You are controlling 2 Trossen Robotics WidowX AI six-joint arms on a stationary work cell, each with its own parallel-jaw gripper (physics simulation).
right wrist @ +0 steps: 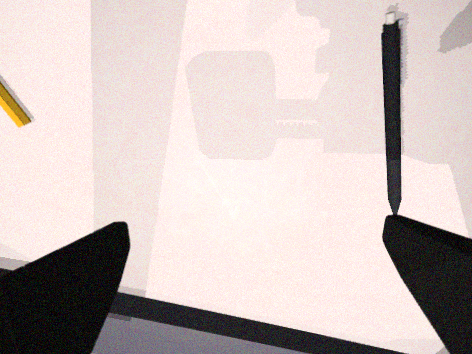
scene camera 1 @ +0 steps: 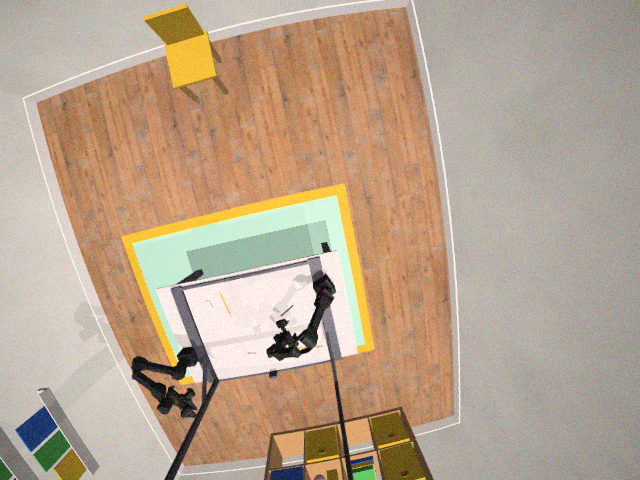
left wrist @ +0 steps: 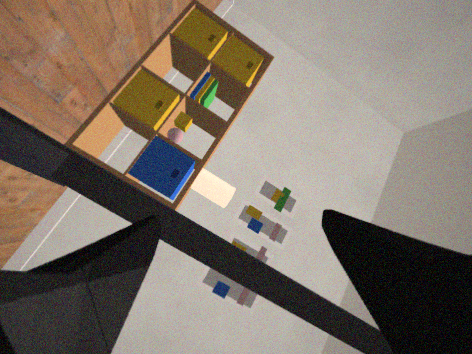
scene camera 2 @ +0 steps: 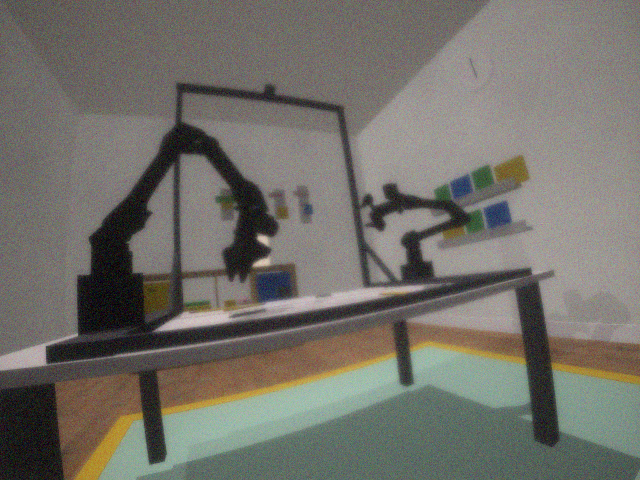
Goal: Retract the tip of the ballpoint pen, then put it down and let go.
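Seen in the pictures: left gripper, fingertip midpoint: [scene camera 1: 197,413] [left wrist: 242,220] [scene camera 2: 359,218]; right gripper, fingertip midpoint: [right wrist: 257,230] [scene camera 1: 291,326] [scene camera 2: 236,282]; left arm's base, link origin: [scene camera 1: 185,361]; right arm's base, link origin: [scene camera 1: 324,290] [scene camera 2: 110,276].
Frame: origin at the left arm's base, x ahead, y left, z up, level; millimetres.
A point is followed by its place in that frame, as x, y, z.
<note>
The black ballpoint pen [scene camera 1: 286,310] @(746, 207, -82) [scene camera 2: 247,313] @(748, 211, -83) [right wrist: 392,100] @(727, 193, -80) lies on the white table. In the right wrist view its white button end is at the top and its tapered end points down, meeting the outline of the right-hand finger; whether the writing tip is out cannot be told. My right gripper [scene camera 2: 237,277] @(764, 134, 0) [right wrist: 257,230] @(764, 134, 0) is open and empty, above the table, with the pen lying off to one side, outside the space between the fingers. My left gripper [scene camera 1: 195,403] @(137, -190, 260) [scene camera 2: 368,212] @(137, -190, 260) [left wrist: 242,220] @(137, -190, 260) is open and empty, raised beyond the table, far from the pen.
Thin yellow sticks [scene camera 1: 225,304] @(359, 323, -81) [scene camera 1: 311,346] lie on the table [scene camera 1: 237,338] @(363, 62, -88); the end of a yellow stick [right wrist: 15,107] @(792, -4, -83) shows in the right wrist view. A dark frame post [scene camera 2: 353,191] @(122, -235, 418) stands beside the left arm. A cubby shelf [left wrist: 225,137] stands beyond the table.
</note>
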